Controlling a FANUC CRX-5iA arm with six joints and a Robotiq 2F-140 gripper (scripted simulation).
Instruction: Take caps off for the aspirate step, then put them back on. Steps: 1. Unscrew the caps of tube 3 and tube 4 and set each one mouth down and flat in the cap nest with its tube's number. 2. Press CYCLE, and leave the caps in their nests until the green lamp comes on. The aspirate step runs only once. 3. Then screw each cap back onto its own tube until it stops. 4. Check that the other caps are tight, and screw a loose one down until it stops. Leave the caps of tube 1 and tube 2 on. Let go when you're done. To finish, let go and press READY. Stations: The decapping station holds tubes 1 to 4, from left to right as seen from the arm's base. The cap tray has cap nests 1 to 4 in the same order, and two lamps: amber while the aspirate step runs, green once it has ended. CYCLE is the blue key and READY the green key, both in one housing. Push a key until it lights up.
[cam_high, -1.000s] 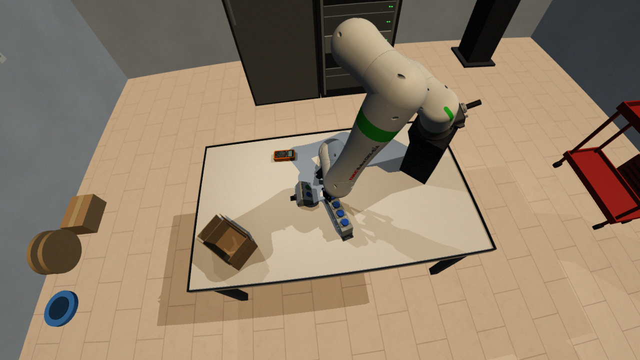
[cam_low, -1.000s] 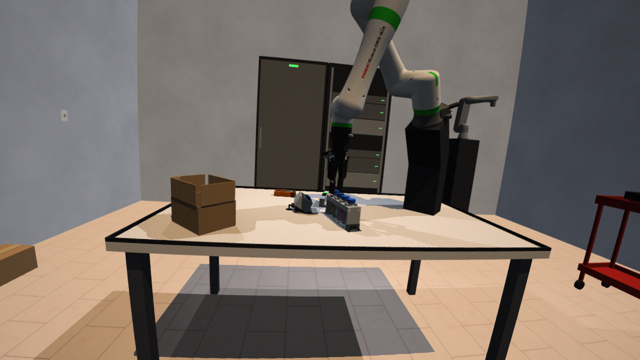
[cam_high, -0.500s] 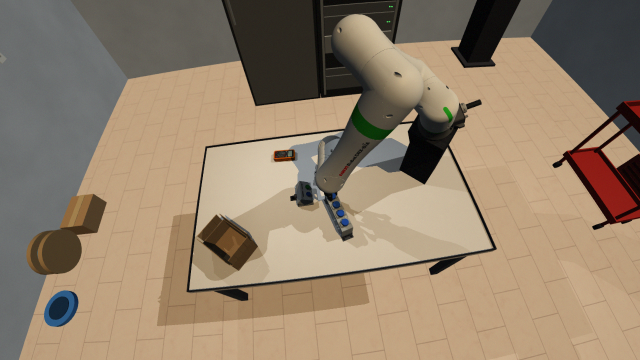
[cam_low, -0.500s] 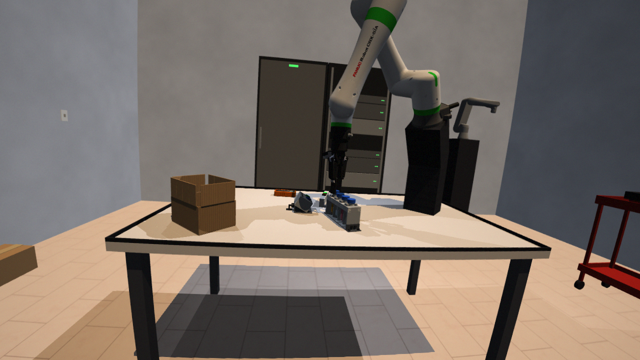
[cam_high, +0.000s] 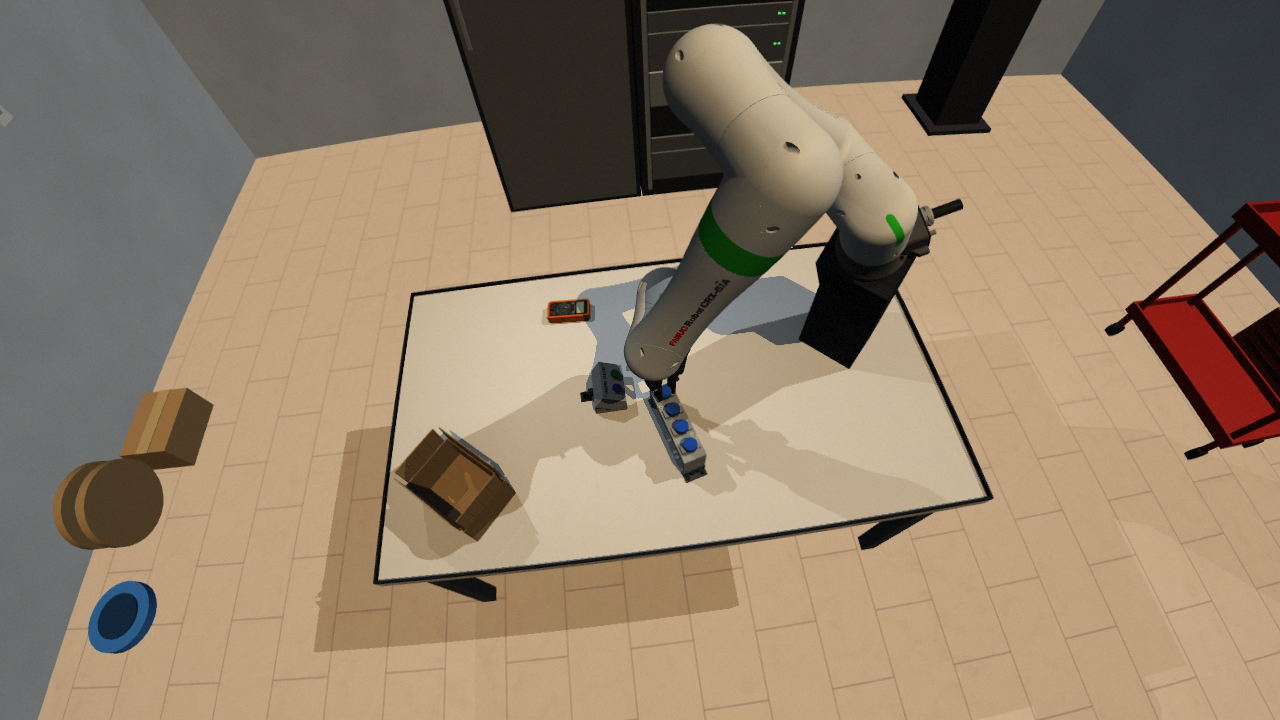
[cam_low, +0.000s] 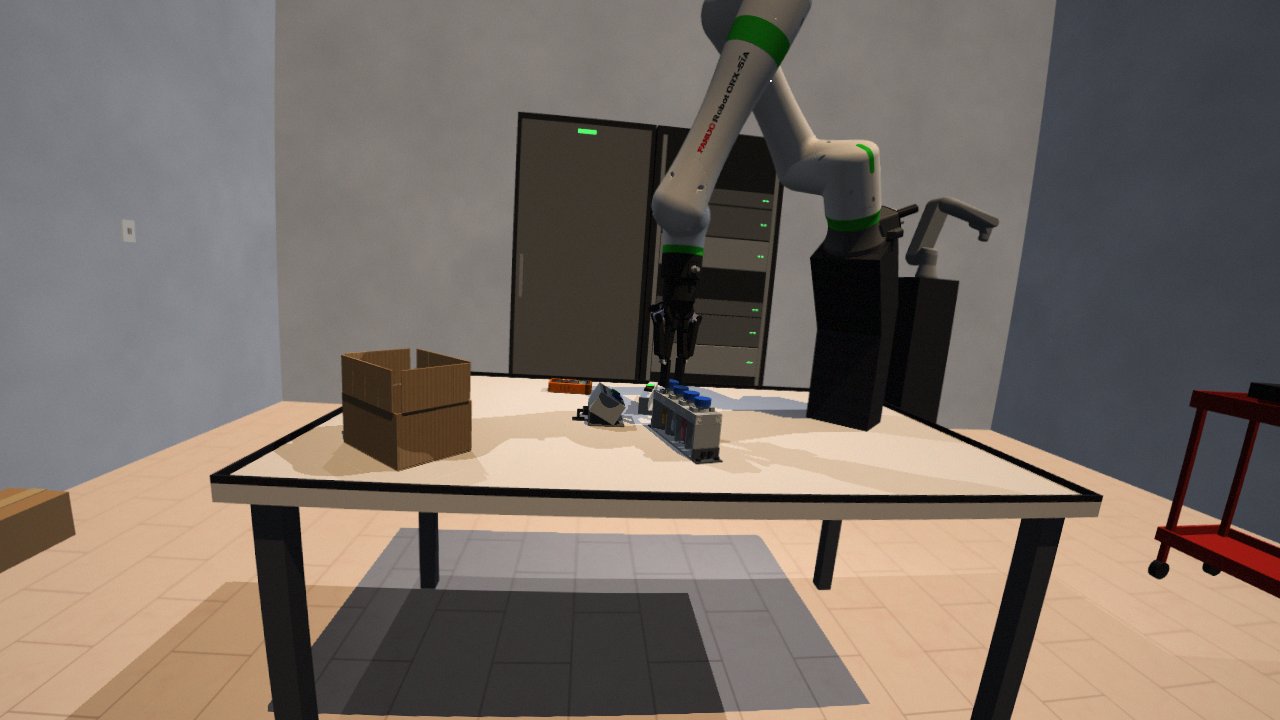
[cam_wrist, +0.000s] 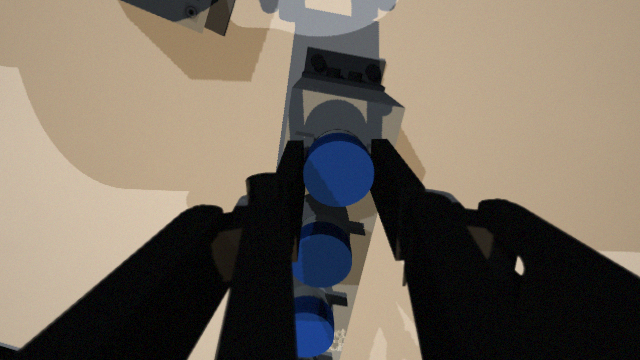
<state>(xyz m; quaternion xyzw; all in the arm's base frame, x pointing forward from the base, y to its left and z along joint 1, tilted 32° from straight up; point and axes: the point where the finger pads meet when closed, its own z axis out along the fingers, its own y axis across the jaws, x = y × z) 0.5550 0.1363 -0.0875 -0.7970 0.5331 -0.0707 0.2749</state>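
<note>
Right now my hand is 5 cm to the right of the blue cap, 3 cm above it and 1 cm past it. Round my hand: blue cycle key 12 cm ahead, 8 cm below, 5 cm to the right; then key housing 14 cm ahead, 9 cm below, 8 cm to the right; then green ready key 12 cm ahead, 10 cm to the right, 8 cm below.
</note>
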